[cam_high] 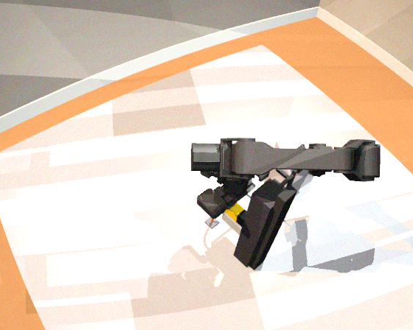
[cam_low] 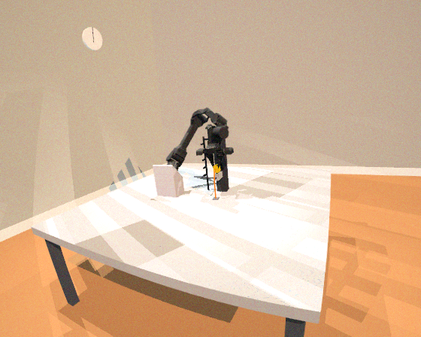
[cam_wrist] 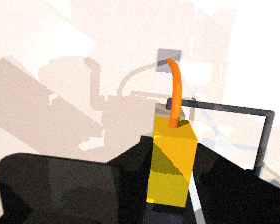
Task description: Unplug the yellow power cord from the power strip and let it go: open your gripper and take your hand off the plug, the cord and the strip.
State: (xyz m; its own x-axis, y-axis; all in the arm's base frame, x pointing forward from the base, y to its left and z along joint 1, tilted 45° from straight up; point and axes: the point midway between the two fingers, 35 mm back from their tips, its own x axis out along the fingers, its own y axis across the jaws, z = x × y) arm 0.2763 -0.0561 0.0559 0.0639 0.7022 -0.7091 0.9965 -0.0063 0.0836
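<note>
Right now my gripper tip is 30 mm to the right of the yellow plug. The rest, counted from my gripper tip: grey anchor plate 50 mm to the right, 150 mm below.
</note>
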